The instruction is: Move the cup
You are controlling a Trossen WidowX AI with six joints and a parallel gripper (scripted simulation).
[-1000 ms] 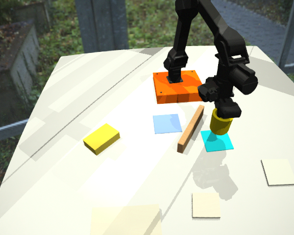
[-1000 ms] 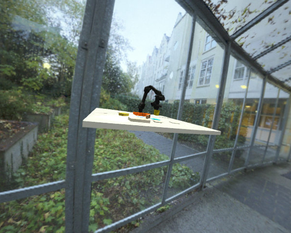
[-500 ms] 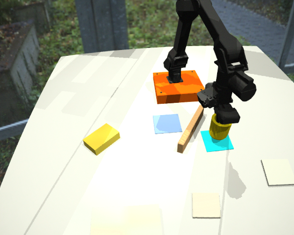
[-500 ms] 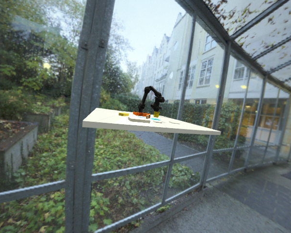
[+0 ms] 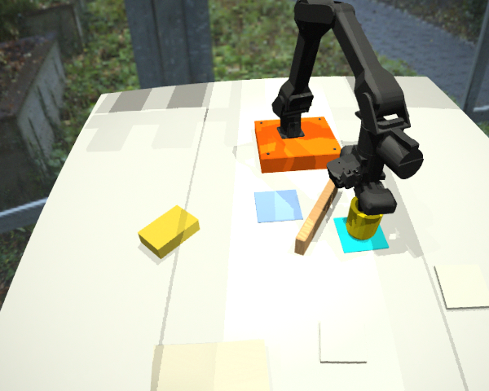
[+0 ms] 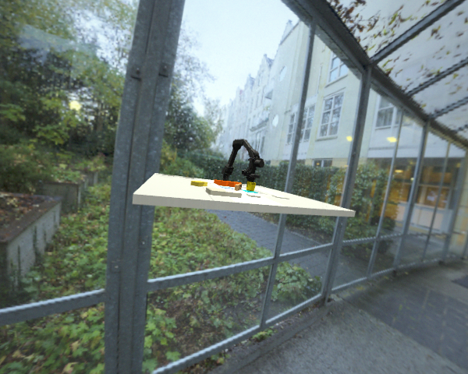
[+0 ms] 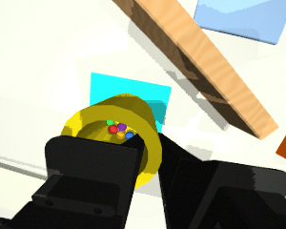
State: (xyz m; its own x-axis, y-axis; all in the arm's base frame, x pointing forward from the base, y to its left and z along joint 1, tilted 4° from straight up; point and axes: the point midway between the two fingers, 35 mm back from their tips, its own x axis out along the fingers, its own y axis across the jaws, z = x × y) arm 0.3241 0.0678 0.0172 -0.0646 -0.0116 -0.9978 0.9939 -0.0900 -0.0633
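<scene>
My gripper tip is 2 cm short of the yellow cup. Also, from my gripper tip: cyan pad: 5 cm below, 3 cm ahead; wooden bar: 8 cm to the right, 3 cm below, 3 cm behind.
</scene>
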